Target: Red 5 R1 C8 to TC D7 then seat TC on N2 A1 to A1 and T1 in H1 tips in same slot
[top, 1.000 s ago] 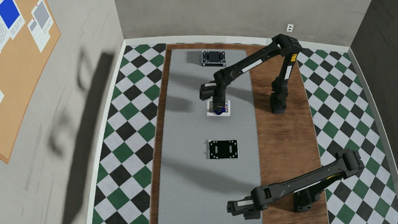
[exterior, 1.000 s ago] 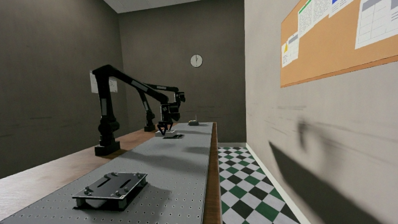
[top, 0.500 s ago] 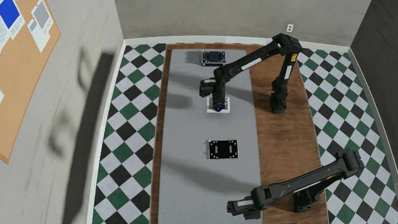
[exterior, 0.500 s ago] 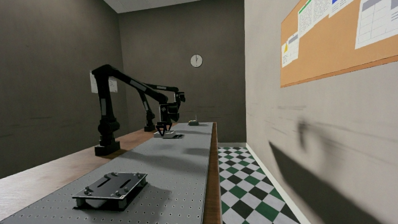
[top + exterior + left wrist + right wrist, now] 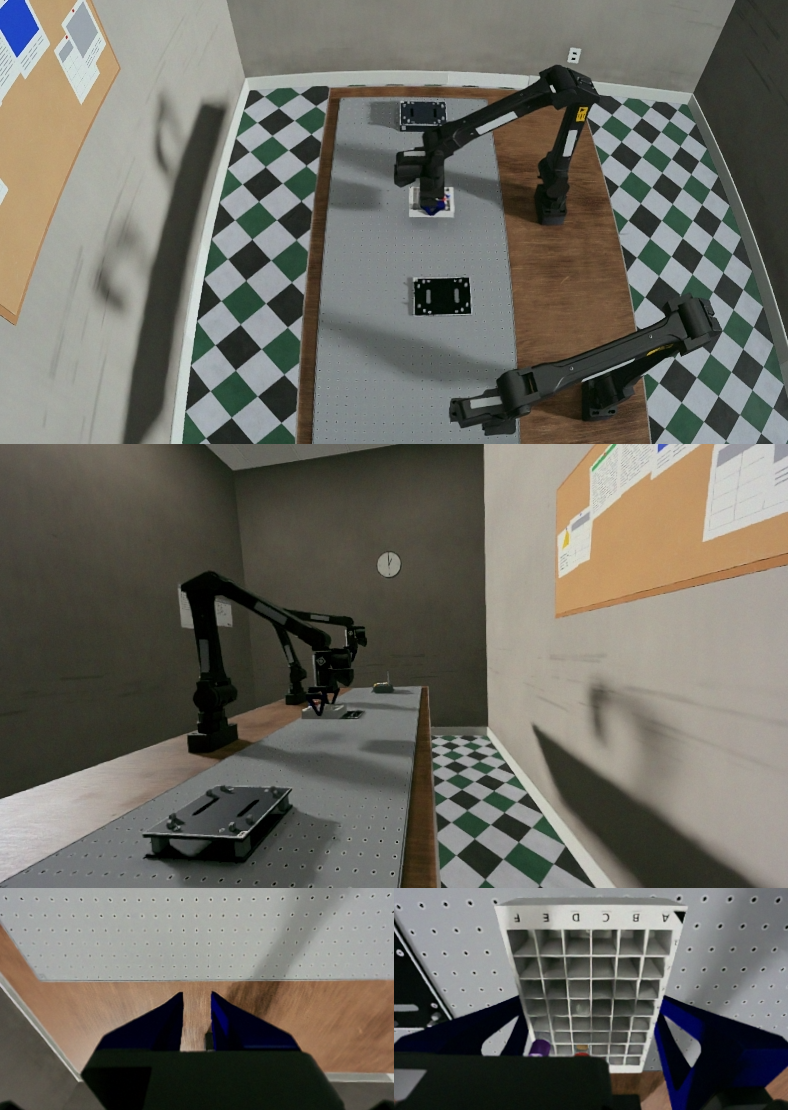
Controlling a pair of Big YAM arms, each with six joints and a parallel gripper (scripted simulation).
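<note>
My right hand is 40 mm past the black raised nest, 420 mm to the left of it and 60 mm above it. The rest, counted from my right hand: white well rack (right at my right hand).
</note>
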